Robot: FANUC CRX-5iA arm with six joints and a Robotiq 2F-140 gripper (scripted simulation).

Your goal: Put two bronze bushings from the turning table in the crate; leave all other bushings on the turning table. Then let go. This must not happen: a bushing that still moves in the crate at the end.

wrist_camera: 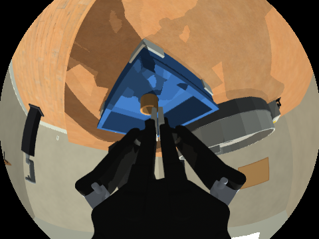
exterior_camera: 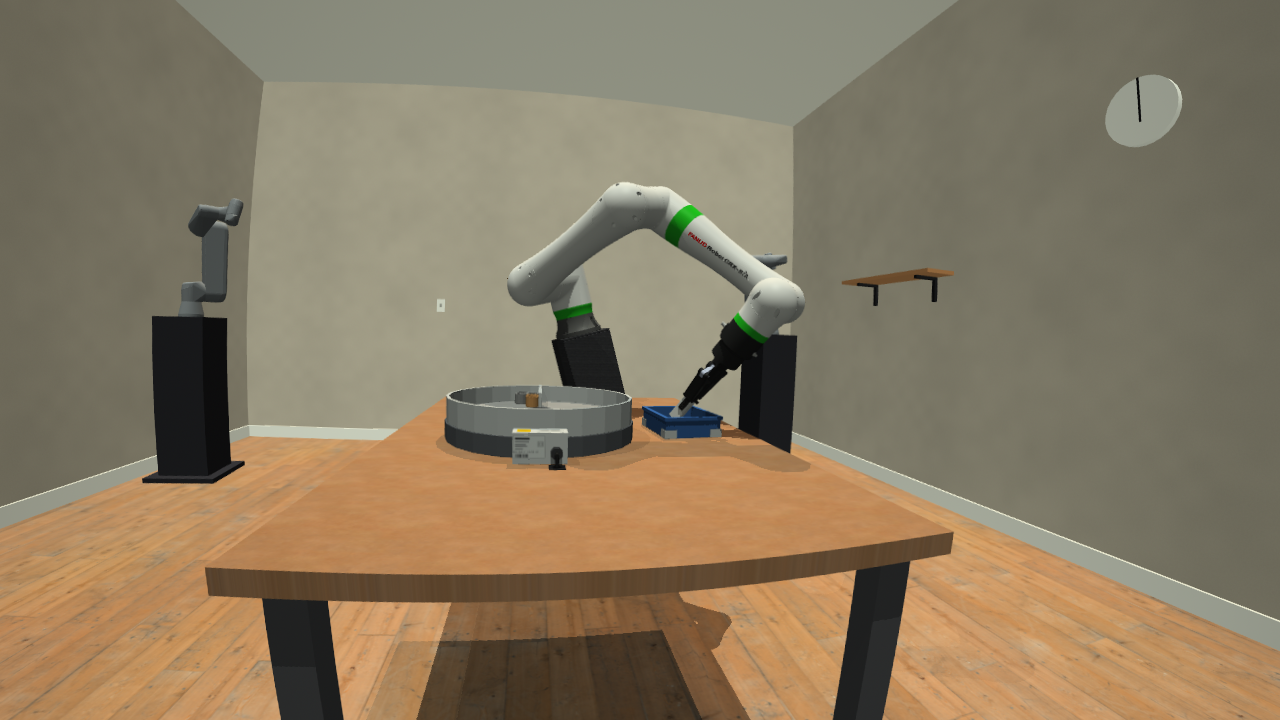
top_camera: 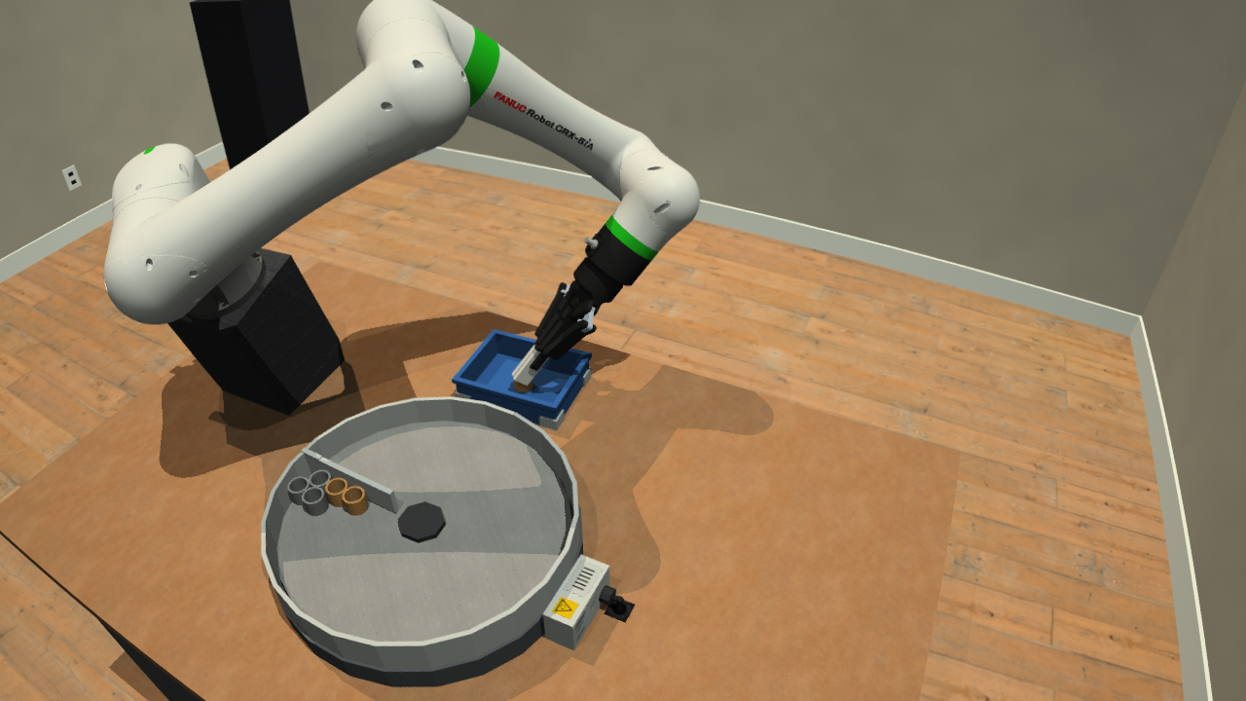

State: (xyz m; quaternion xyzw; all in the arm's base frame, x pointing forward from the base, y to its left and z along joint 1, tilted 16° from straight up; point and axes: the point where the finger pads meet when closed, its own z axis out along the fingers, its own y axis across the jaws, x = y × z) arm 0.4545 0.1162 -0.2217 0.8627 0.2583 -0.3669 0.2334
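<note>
The blue crate is 20 mm behind my hand and 40 mm below it. The rest, counted from my hand: grey turning table 10 mm behind, 350 mm to the right, 10 mm below.
</note>
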